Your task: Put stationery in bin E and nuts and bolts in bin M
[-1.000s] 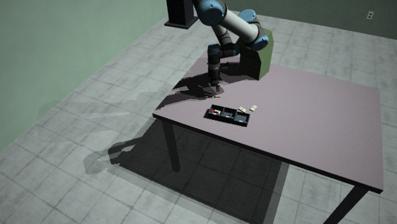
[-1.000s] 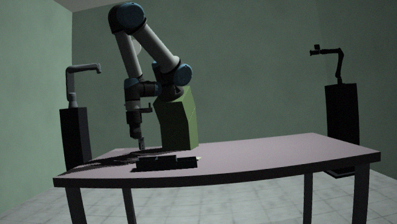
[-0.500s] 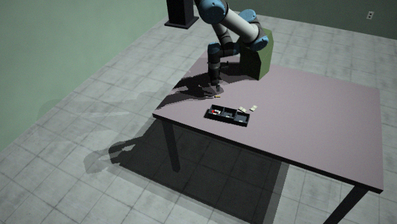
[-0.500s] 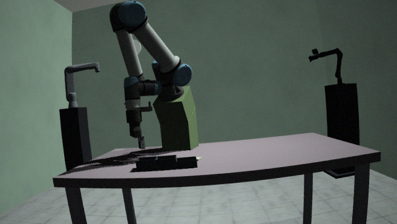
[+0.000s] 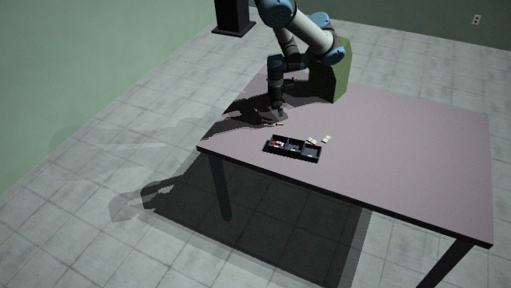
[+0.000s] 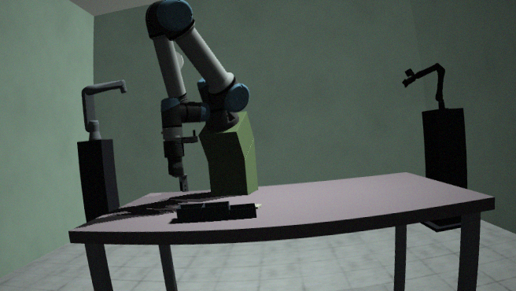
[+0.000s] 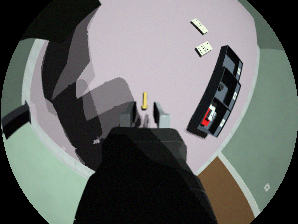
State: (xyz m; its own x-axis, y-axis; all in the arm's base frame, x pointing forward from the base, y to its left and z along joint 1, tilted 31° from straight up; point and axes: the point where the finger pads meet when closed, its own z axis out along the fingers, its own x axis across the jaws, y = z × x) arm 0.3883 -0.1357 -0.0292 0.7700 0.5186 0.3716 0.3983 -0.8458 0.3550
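My hand is 90 mm above the yellow thing and 10 mm to the left of it. From my hand the other things lie so: red item: 160 mm ahead, 80 mm below, 60 mm to the left; small grey object: 160 mm ahead, 60 mm to the left, 60 mm below.
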